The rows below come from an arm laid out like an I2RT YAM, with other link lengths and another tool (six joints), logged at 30 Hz.
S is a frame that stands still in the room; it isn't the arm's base.
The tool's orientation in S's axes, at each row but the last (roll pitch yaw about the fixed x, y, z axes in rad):
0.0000, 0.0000, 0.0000
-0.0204, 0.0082, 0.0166
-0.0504, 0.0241, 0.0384
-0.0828, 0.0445, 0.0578
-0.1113, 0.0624, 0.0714
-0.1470, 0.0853, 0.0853
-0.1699, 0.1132, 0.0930
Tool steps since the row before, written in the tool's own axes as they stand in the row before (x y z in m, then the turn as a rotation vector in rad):
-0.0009, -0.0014, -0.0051, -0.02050, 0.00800, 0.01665
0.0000, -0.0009, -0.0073, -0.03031, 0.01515, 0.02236
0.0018, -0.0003, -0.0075, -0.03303, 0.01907, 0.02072
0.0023, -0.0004, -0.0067, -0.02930, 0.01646, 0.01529
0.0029, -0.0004, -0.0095, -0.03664, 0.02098, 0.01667
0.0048, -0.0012, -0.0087, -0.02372, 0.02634, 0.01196
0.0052, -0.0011, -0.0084, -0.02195, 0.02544, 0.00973
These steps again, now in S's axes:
-0.0009, -0.0014, -0.0051, -0.02050, 0.00800, 0.01665
0.0000, -0.0010, -0.0073, -0.03038, 0.01510, 0.02229
0.0016, -0.0006, -0.0075, -0.03329, 0.01883, 0.02052
0.0021, -0.0008, -0.0067, -0.02963, 0.01598, 0.01517
0.0024, -0.0013, -0.0096, -0.03721, 0.02010, 0.01649
0.0043, -0.0021, -0.0088, -0.02524, 0.02575, 0.00996
0.0045, -0.0021, -0.0086, -0.02360, 0.02463, 0.00773

